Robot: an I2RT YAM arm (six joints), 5 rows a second.
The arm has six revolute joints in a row. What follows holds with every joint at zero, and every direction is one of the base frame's.
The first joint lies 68 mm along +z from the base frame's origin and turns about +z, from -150 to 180 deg.
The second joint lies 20 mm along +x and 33.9 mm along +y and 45.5 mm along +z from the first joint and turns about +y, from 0 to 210 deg.
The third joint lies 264 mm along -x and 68.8 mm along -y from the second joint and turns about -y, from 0 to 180 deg.
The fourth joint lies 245 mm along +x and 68.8 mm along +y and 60 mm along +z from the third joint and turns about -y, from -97 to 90 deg.
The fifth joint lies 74 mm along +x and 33.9 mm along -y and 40.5 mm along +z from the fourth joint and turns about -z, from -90 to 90 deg.
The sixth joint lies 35.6 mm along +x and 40.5 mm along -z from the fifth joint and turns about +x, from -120 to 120 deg.
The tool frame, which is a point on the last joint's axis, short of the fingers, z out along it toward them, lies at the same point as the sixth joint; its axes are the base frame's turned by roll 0, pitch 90 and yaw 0 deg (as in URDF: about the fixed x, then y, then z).
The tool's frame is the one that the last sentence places.
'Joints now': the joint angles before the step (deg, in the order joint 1, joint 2, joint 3, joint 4, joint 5, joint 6). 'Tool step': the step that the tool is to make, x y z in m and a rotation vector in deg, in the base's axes. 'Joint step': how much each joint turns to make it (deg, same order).
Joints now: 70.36, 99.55, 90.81, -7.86, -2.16, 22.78
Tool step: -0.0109, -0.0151, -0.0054, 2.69, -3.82, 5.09
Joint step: 0.40, -4.44, -7.76, 6.86, -3.84, -3.83
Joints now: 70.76, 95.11, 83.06, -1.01, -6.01, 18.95
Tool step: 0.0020, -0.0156, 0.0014, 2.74, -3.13, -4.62
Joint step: -0.64, -3.41, -4.80, 4.95, 4.30, -1.22
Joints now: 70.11, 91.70, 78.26, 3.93, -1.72, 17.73
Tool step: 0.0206, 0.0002, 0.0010, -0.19, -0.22, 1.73
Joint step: -3.23, 1.71, 2.09, -0.55, -4.85, -1.10
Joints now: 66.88, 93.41, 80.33, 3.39, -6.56, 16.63
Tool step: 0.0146, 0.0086, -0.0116, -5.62, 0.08, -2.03
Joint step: -1.30, 3.44, 3.41, -5.35, 1.18, -2.00
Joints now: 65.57, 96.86, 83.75, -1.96, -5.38, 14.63
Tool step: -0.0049, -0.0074, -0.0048, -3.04, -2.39, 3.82
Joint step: -0.04, -1.61, -1.93, -1.97, -2.75, -4.41
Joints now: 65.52, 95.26, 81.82, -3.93, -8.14, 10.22
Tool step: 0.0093, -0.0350, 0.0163, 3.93, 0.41, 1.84
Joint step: -4.12, -6.19, -4.20, 1.44, -6.31, 0.45
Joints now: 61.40, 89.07, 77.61, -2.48, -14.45, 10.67
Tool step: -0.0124, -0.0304, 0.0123, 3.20, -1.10, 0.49
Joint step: -0.75, -7.27, -5.32, 1.46, -1.34, 0.32
